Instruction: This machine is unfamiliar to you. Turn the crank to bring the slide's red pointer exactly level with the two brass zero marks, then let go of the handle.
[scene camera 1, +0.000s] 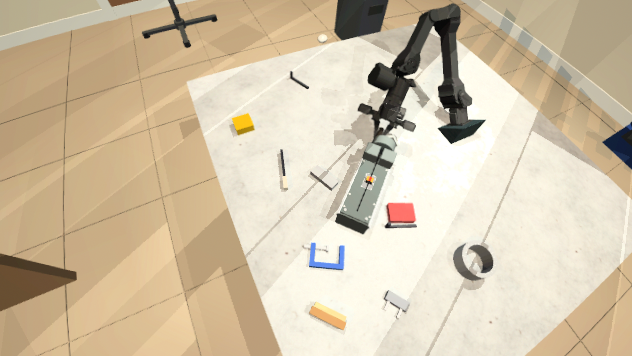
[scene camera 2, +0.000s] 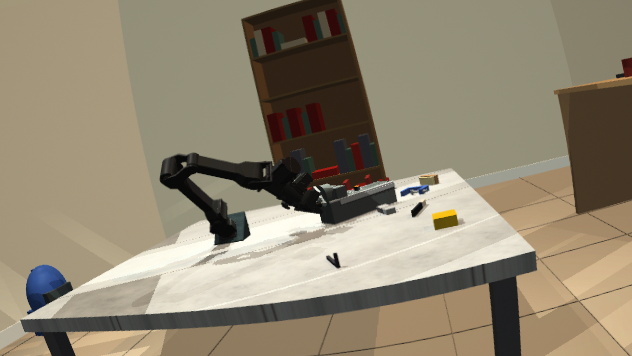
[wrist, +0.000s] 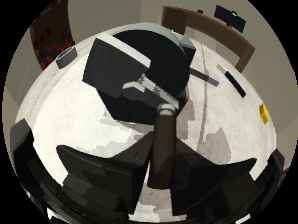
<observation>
my gripper: scene camera 1; scene camera 2 320, 212; wrist
same spot on my gripper: (scene camera 1: 375, 117) = (wrist: 245, 181)
</observation>
